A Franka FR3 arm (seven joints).
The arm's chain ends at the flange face. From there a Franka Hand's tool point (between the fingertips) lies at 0.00 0.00 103.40 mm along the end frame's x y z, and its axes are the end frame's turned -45 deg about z.
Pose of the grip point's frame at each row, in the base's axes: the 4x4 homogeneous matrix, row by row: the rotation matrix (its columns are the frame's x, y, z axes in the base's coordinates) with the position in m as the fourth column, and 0 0 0 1 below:
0.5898, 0.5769, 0.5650, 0.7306; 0.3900, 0.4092, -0.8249, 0.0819; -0.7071, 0.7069, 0.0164, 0.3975; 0, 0, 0, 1
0.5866, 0.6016, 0.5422, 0.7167; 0.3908, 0.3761, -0.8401, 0.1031; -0.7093, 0.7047, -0.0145, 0.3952; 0, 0, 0, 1
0.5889, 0.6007, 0.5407, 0.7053; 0.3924, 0.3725, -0.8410, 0.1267; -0.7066, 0.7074, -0.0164, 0.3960; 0, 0, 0, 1
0.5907, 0.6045, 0.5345, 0.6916; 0.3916, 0.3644, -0.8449, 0.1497; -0.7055, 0.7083, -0.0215, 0.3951; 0, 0, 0, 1
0.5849, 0.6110, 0.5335, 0.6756; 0.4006, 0.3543, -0.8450, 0.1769; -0.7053, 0.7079, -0.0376, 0.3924; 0, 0, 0, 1
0.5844, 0.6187, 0.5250, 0.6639; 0.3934, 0.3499, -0.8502, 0.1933; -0.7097, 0.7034, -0.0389, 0.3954; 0, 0, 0, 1
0.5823, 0.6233, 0.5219, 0.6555; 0.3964, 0.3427, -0.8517, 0.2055; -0.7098, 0.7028, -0.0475, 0.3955; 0, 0, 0, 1
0.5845, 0.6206, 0.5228, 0.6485; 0.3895, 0.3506, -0.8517, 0.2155; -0.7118, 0.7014, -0.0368, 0.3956; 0, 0, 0, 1
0.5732, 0.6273, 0.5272, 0.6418; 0.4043, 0.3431, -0.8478, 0.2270; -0.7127, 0.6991, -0.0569, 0.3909; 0, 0, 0, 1
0.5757, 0.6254, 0.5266, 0.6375; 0.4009, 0.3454, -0.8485, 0.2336; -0.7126, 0.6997, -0.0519, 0.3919; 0, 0, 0, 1
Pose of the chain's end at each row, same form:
0.8250, -0.0091, 0.5650, 0.6722; 0.5651, 0.0136, -0.8249, 0.1672; -0.0001, 0.9998, 0.0164, 0.3958; 0, 0, 0, 1
0.8402, 0.0106, 0.5422, 0.6606; 0.5423, -0.0104, -0.8401, 0.1900; -0.0033, 0.9998, -0.0145, 0.3967; 0, 0, 0, 1
0.8412, 0.0083, 0.5407, 0.6494; 0.5409, -0.0141, -0.8410, 0.2137; 0.0006, 0.9998, -0.0164, 0.3977; 0, 0, 0, 1
0.8451, 0.0098, 0.5345, 0.6363; 0.5346, -0.0192, -0.8449, 0.2371; 0.0020, 0.9997, -0.0215, 0.3973; 0, 0, 0, 1
0.8456, 0.0185, 0.5335, 0.6204; 0.5338, -0.0327, -0.8450, 0.2643; 0.0018, 0.9993, -0.0376, 0.3963; 0, 0, 0, 1
0.8507, 0.0243, 0.5250, 0.6096; 0.5256, -0.0308, -0.8502, 0.2812; -0.0045, 0.9992, -0.0389, 0.3994; 0, 0, 0, 1
0.8525, 0.0290, 0.5219, 0.6015; 0.5226, -0.0380, -0.8517, 0.2936; -0.0049, 0.9989, -0.0475, 0.4004; 0, 0, 0, 1
0.8521, 0.0255, 0.5228, 0.5944; 0.5233, -0.0275, -0.8517, 0.3036; -0.0074, 0.9993, -0.0368, 0.3994; 0, 0, 0, 1
0.8489, 0.0383, 0.5272, 0.5873; 0.5285, -0.0433, -0.8478, 0.3147; -0.0096, 0.9983, -0.0569, 0.3968; 0, 0, 0, 1
0.8493, 0.0351, 0.5266, 0.5830; 0.5277, -0.0392, -0.8485, 0.3213; -0.0091, 0.9986, -0.0519, 0.3973; 0, 0, 0, 1

